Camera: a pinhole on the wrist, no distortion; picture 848 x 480 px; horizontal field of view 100.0 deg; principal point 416.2 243.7 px. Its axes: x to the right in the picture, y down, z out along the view. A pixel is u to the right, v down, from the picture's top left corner.
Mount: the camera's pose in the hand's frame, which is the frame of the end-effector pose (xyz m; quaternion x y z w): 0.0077 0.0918 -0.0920 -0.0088 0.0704 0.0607 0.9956
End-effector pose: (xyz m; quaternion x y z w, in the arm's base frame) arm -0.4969 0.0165 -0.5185 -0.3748 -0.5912 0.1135 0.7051
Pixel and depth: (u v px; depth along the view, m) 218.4 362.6 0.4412
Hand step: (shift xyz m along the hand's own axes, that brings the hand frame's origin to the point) -0.1900 0.2203 0.3781
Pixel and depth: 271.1 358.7 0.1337
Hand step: -0.0326 0.1317 0.0477
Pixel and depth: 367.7 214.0 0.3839
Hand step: 0.0136 0.0637 0.2957
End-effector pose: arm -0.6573 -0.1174 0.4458 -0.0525 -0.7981 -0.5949 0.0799
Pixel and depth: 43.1 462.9 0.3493
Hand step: -0.3300 0.2707 0.3036
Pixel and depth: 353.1 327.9 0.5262
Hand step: -0.0260 0.2179 0.4410
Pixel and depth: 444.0 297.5 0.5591
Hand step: 0.1181 0.1955 0.4545
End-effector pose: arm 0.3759 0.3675 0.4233 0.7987 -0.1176 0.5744 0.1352
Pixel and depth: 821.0 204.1 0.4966
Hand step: 0.6388 0.1175 0.3203
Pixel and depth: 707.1 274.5 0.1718
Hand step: 0.1678 0.1278 0.0581
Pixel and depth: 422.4 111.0 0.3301
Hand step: 0.0743 -0.0211 0.2351
